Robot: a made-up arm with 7 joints.
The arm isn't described. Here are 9 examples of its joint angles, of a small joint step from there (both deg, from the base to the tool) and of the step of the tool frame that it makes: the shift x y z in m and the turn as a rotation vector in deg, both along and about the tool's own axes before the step.
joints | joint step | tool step
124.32 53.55 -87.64 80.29 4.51 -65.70 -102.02 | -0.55 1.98 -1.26 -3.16 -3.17 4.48 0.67 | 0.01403 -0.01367 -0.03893 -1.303 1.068 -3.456
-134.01 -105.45 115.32 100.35 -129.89 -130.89 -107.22 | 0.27 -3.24 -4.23 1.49 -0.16 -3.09 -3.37 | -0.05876 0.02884 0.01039 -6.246 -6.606 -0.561
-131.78 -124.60 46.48 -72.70 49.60 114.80 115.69 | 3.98 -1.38 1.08 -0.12 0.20 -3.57 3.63 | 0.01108 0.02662 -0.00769 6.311 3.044 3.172
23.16 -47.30 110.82 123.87 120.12 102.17 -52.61 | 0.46 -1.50 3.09 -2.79 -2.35 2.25 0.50 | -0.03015 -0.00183 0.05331 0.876 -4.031 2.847
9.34 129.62 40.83 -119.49 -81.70 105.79 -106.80 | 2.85 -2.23 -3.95 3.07 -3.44 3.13 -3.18 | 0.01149 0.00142 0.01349 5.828 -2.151 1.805
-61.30 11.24 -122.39 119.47 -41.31 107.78 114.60 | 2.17 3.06 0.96 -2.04 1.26 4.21 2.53 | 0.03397 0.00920 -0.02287 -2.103 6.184 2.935
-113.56 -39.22 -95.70 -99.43 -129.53 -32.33 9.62 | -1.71 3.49 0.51 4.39 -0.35 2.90 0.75 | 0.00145 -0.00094 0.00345 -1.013 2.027 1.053
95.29 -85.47 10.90 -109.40 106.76 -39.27 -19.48 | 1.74 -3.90 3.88 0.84 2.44 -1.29 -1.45 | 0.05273 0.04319 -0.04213 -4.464 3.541 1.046
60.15 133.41 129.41 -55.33 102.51 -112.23 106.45 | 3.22 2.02 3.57 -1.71 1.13 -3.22 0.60 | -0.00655 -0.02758 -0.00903 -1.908 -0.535 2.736
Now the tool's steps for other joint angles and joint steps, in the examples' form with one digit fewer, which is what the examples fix.
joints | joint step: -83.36 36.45 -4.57 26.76 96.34 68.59 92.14 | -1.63 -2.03 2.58 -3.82 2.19 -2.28 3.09
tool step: -0.0155 0.0047 -0.0251 0.31 -1.44 1.71
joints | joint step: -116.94 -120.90 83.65 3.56 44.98 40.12 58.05 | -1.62 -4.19 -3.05 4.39 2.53 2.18 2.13
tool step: 0.0404 0.0232 -0.0004 -1.38 4.63 4.69
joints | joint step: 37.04 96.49 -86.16 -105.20 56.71 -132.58 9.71 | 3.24 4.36 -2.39 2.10 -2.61 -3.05 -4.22
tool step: 0.0187 0.0112 0.0262 0.44 -1.09 -3.72
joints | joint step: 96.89 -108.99 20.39 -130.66 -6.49 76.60 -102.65 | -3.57 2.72 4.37 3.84 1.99 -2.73 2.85
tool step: -0.0493 0.0079 -0.0415 1.00 -3.47 -7.39
